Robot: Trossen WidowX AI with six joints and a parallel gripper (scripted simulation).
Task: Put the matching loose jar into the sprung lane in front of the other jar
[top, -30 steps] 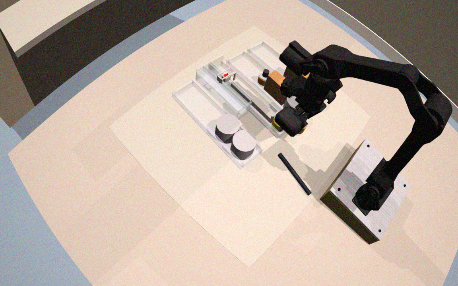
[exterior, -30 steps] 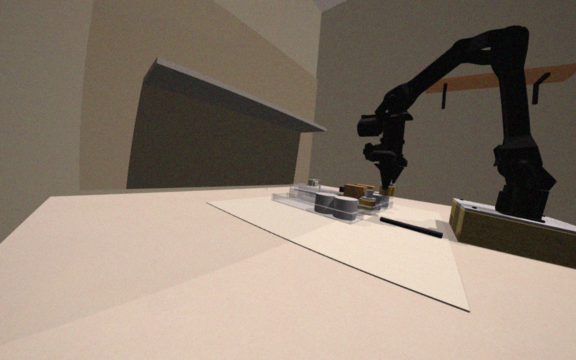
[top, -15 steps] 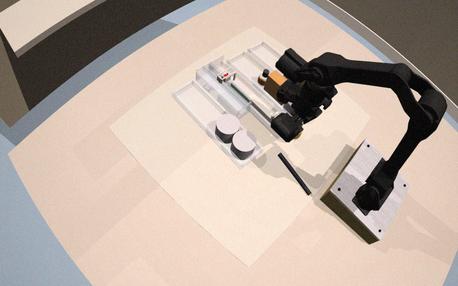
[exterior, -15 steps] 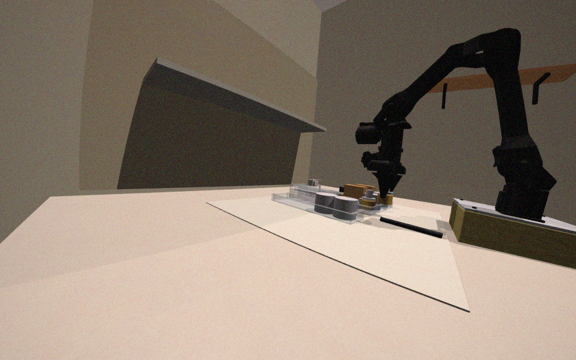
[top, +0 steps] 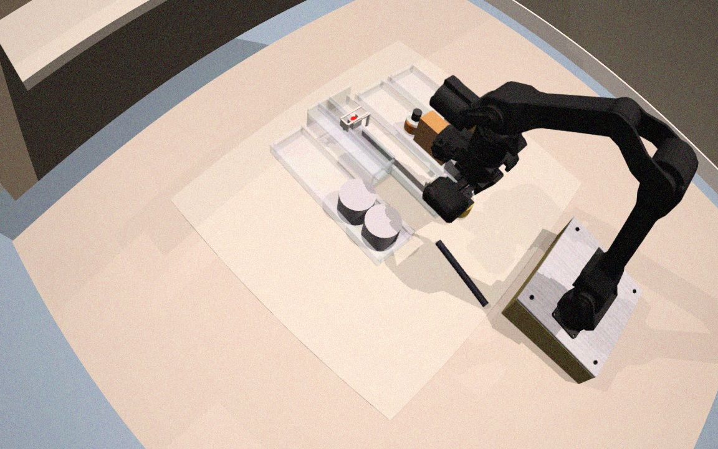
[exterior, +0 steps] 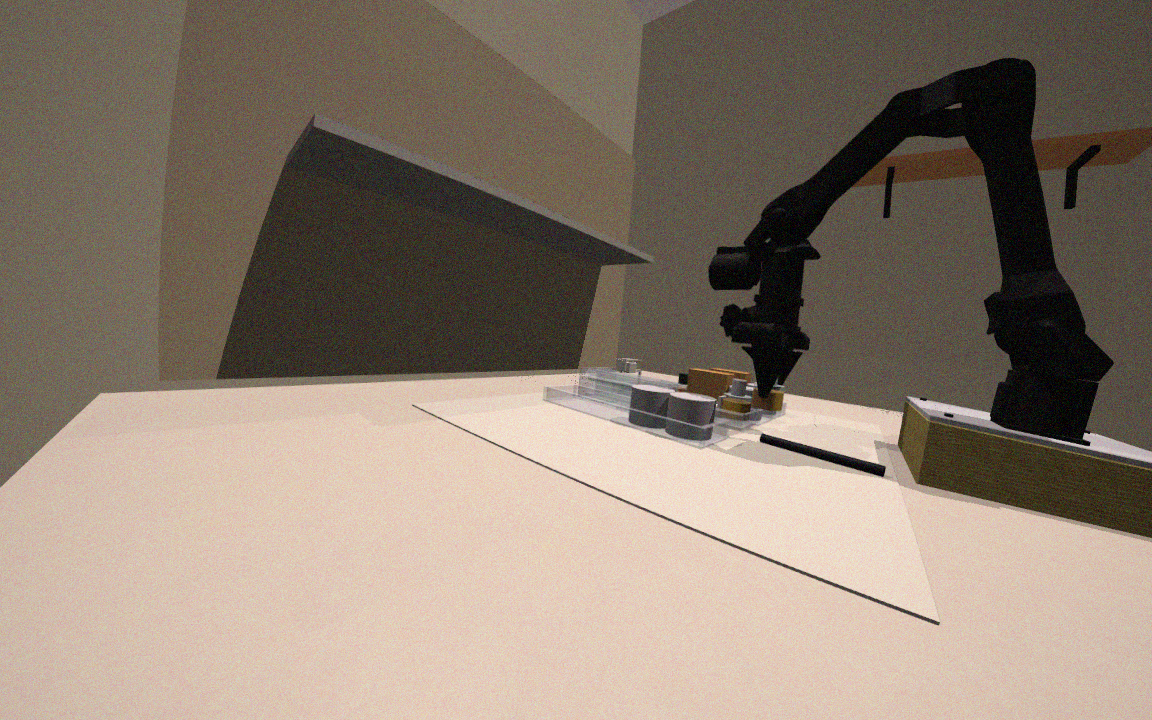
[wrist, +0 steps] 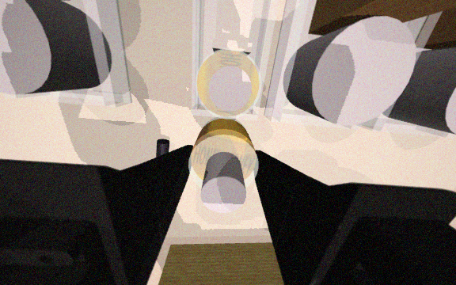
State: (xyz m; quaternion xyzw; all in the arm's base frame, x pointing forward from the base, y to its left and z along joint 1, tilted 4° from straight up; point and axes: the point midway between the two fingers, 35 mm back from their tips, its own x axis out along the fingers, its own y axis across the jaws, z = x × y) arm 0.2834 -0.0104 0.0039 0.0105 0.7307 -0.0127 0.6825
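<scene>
My gripper tip is 8 cm past the black rod, 7 cm to the right of it and 5 cm above it.
</scene>
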